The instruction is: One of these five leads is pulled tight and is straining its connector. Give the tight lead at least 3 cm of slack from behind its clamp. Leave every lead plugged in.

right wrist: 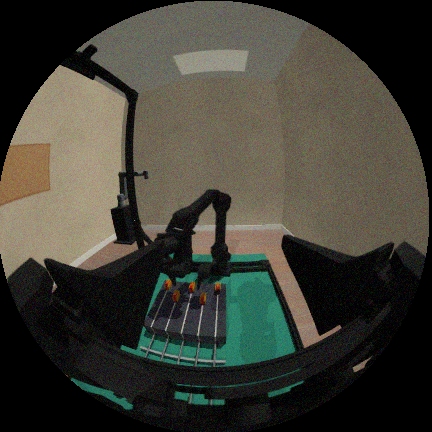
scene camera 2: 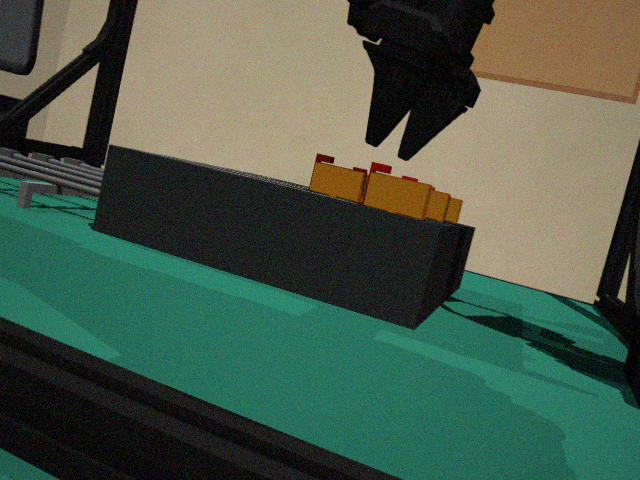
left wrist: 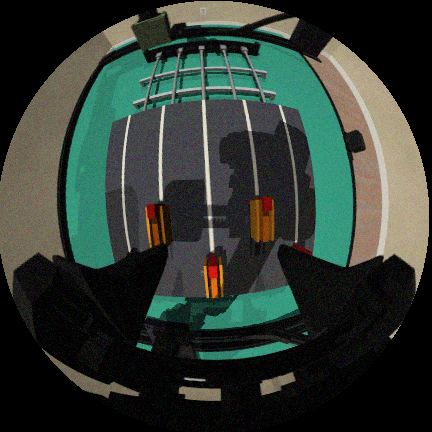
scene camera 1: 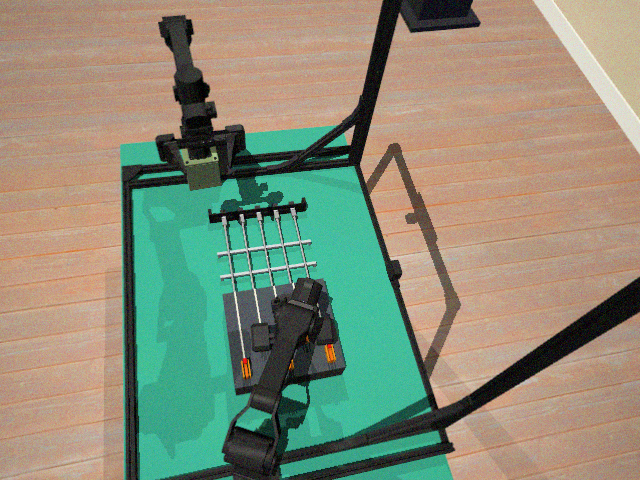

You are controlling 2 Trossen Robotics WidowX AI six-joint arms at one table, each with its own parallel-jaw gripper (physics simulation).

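Pixels of known places: left gripper, between the fingertips: (right wrist: 185,287) (scene camera 2: 387,152) (left wrist: 224,250); right gripper, between the fingertips: (right wrist: 224,244) (scene camera 1: 208,171); left arm's base, origin of its link: (right wrist: 221,266) (left wrist: 167,339); right arm's base, origin of its link: (scene camera 1: 198,150).
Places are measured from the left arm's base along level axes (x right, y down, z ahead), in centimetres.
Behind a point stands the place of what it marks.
Observation:
Five pale leads (scene camera 1: 236,315) @[x -1.6, y -4.4, z 36.4 cm] (left wrist: 205,150) @[x 9.3, y -4.4, z 36.1 cm] run from connectors on a black bar (scene camera 1: 213,217) @[x -6.4, y -0.6, z 70.0 cm] across a dark block (scene camera 1: 247,310) @[x 1.3, y -4.4, z 37.5 cm] (scene camera 2: 258,242) (left wrist: 185,125) @[x 6.9, y -4.4, z 39.5 cm] to orange clamps with red tops (scene camera 1: 246,368) @[x -0.1, y -6.8, z 21.6 cm] (scene camera 2: 397,195) @[x -1.1, y -5.6, z 21.5 cm] (left wrist: 213,277) @[x 10.2, y -7.5, z 23.4 cm]. I cannot tell which lead is tight. My left gripper (scene camera 1: 293,335) @[x 11.0, y -9.1, z 26.7 cm] (scene camera 2: 388,149) @[x 11.0, y -9.1, z 26.7 cm] (left wrist: 224,250) @[x 11.0, y -9.1, z 26.7 cm] is open, pointing down a little above the clamps, near the middle one. It touches no clamp in scene camera 2. Its fingers hide the outer clamps partly or fully in the left wrist view. My right gripper (scene camera 1: 200,142) is open and empty, beyond the black bar.
Two pale cross rails (scene camera 1: 315,264) @[x 21.8, y 0.5, z 51.8 cm] (left wrist: 272,95) @[x 21.6, y 0.8, z 51.8 cm] lie under the leads, between the block and the bar. A black frame (scene camera 1: 129,310) @[x -29.3, y 0.3, z 42.9 cm] borders the green table, with dark posts (scene camera 1: 377,67) @[x 40.6, y -38.4, z 88.7 cm] rising at its right side. The left arm hides part of the block in scene camera 1.

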